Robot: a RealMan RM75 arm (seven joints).
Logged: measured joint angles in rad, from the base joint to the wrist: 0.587, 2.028, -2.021, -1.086, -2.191, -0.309, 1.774; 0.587, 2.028, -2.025, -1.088, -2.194, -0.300, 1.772; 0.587, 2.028, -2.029, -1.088, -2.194, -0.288, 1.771; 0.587, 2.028, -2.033, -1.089, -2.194, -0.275, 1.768; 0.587, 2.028, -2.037, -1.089, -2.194, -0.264, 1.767; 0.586, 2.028, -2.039, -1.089, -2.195, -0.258, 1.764; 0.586, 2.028, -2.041, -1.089, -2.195, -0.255, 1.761; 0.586, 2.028, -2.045, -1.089, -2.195, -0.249, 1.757
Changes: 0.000, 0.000, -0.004, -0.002, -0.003, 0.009, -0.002; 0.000, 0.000, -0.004, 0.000, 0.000, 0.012, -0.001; 0.000, 0.000, -0.004, -0.001, 0.000, 0.013, -0.003; 0.000, 0.000, -0.004, 0.000, 0.000, 0.011, -0.001; -0.001, 0.000, -0.002, 0.000, -0.001, 0.006, -0.003; 0.000, 0.000, -0.002, 0.000, 0.000, 0.003, -0.003; 0.000, 0.000, -0.004, 0.000, 0.000, 0.006, -0.004
